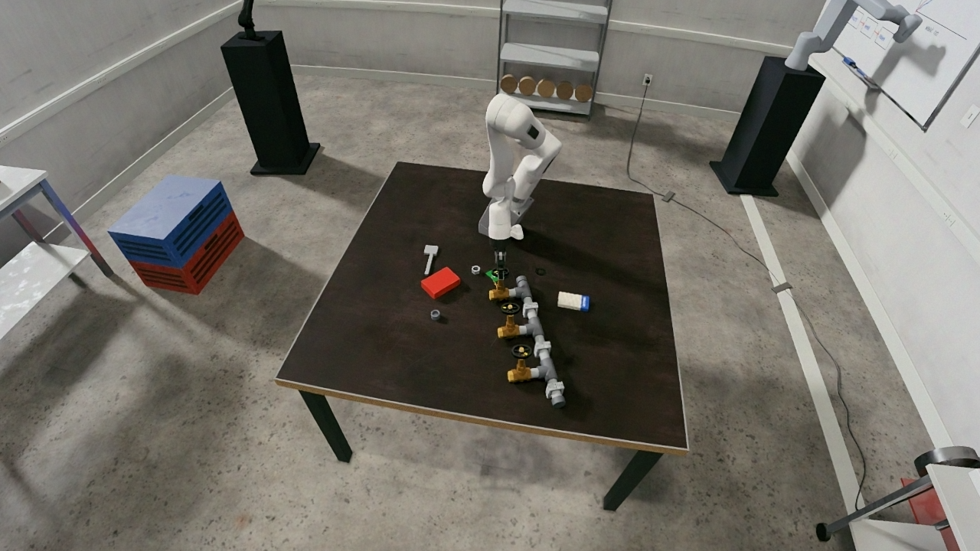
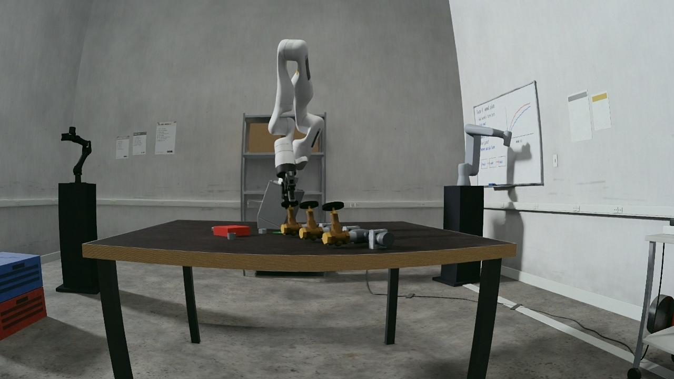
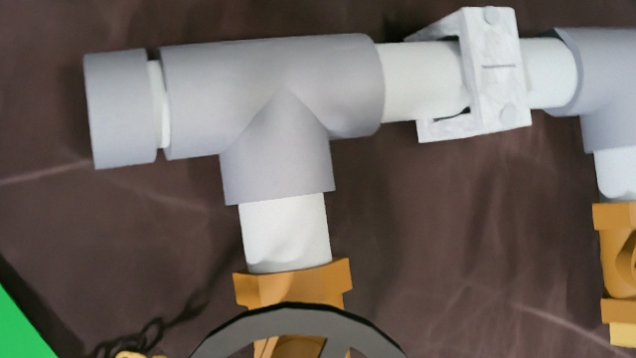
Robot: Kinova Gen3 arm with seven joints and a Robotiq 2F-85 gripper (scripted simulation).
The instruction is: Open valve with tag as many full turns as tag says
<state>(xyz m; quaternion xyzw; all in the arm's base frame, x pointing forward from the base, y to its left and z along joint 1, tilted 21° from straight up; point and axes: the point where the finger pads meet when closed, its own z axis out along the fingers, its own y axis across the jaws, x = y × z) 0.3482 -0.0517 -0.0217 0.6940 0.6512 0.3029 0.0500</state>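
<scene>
Now: hand 90 mm past the green tag, 20 mm to the left of it and 110 mm above it. Also, from my hand: white-and-blue box: 40 mm ahead, 270 mm to the left, 110 mm below; red block: 30 mm behind, 220 mm to the right, 100 mm below; small grey ring: 120 mm ahead, 220 mm to the right, 110 mm below.
</scene>
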